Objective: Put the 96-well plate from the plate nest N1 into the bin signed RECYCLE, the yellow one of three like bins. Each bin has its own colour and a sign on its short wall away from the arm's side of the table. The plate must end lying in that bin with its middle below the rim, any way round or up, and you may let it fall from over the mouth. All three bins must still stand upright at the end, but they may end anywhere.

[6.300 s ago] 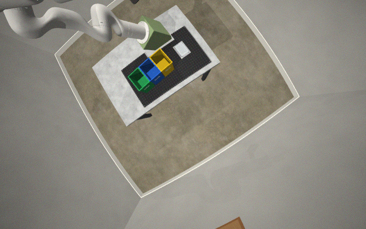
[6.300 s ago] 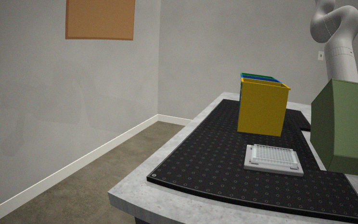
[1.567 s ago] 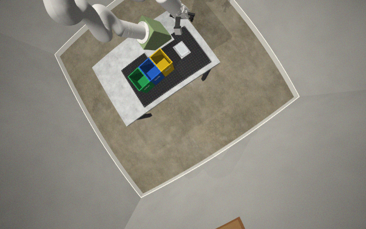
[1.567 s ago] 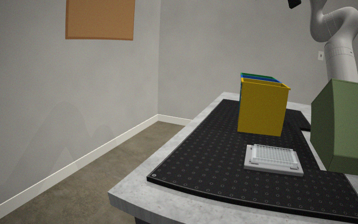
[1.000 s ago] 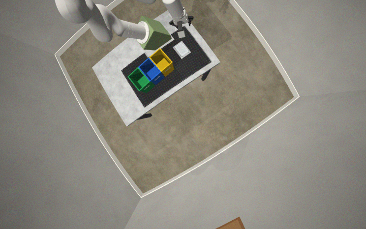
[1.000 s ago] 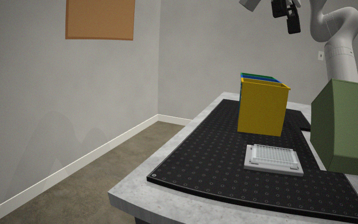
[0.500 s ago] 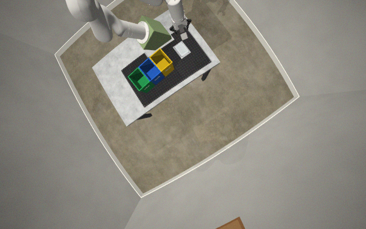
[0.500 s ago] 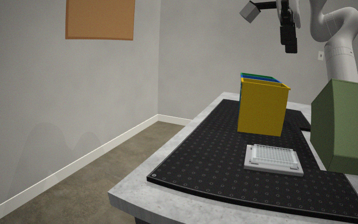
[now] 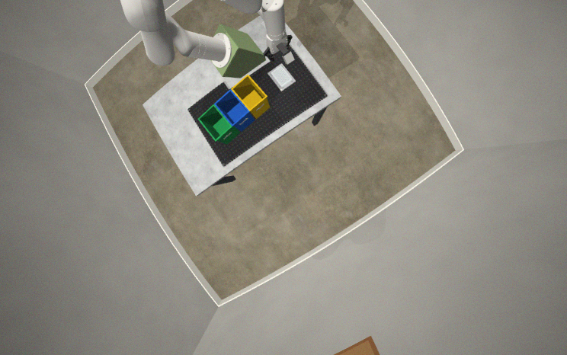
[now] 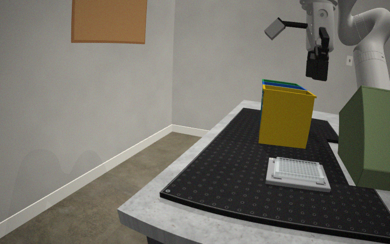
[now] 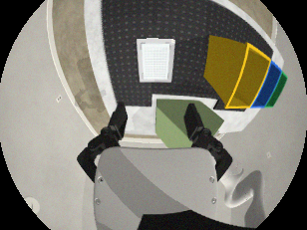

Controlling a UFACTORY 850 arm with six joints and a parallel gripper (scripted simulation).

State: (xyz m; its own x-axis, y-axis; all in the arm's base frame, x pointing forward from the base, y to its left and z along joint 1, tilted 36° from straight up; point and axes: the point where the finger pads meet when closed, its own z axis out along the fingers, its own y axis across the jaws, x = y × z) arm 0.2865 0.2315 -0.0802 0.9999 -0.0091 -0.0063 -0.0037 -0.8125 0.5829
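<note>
The 96-well plate lies 230 mm below my hand. Round my hand: blue bin: 50 mm ahead, 380 mm to the right, 160 mm below; then grey plate nest: 240 mm below; then yellow bin: 40 mm ahead, 250 mm to the right, 160 mm below.
</note>
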